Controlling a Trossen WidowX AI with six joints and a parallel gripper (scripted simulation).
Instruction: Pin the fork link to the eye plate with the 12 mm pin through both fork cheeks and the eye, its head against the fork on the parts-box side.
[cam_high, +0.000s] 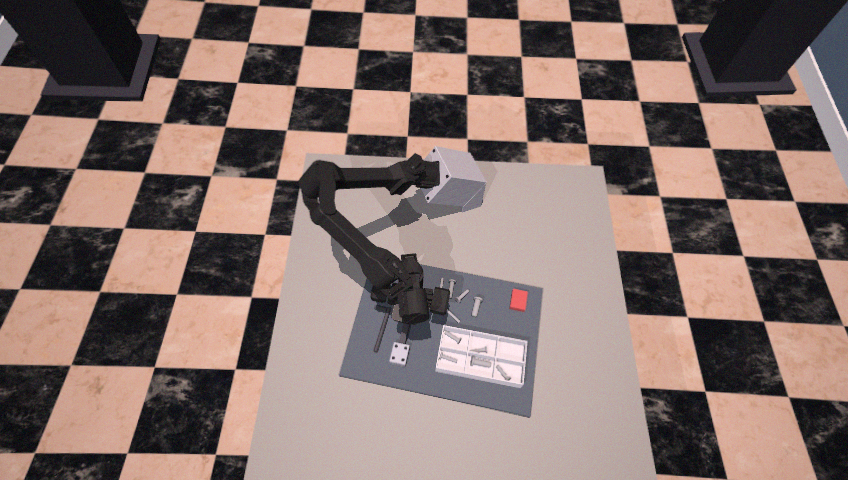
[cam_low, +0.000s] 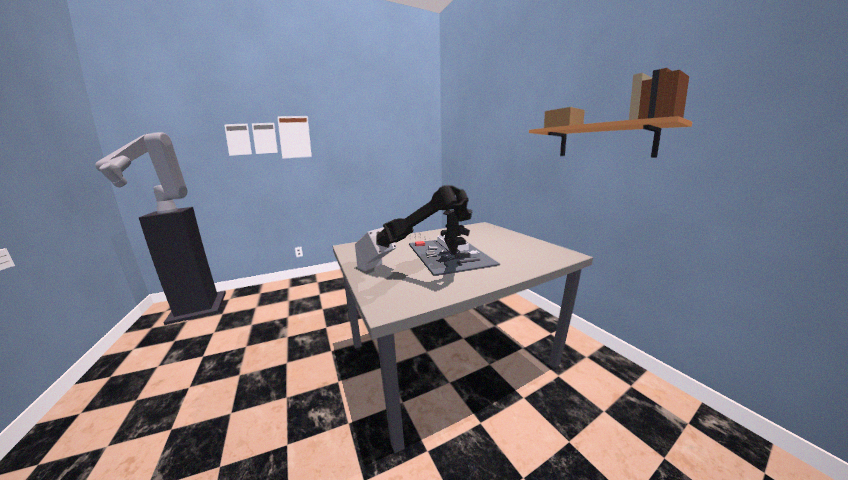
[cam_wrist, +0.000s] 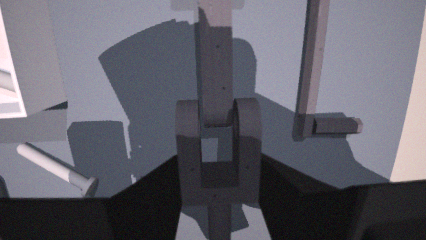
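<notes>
The dark fork link is 3 cm below my hand. Also, from my hand: dark l-shaped bar (7 cm to the right, 6 cm below, 2 cm ahead); then eye plate (5 cm below, 4 cm ahead, 1 cm to the right); then dark mat (9 cm to the left, 7 cm below, 5 cm ahead).
</notes>
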